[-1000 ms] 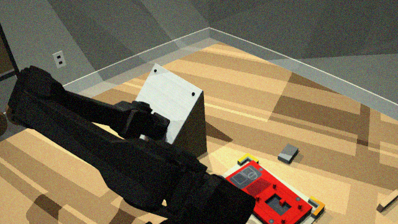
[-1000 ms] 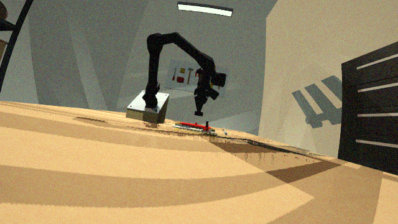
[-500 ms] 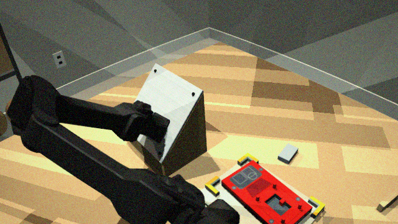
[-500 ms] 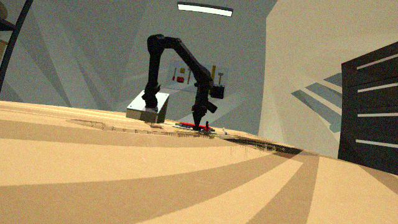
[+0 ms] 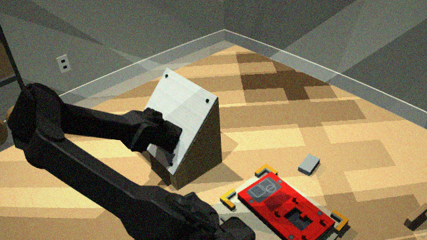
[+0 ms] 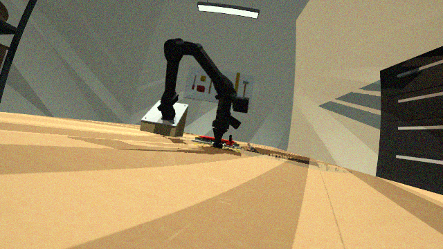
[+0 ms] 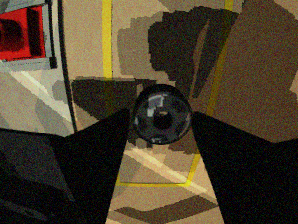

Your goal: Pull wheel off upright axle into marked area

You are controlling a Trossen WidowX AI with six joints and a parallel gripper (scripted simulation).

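Right now the wheel is right at my gripper tip.
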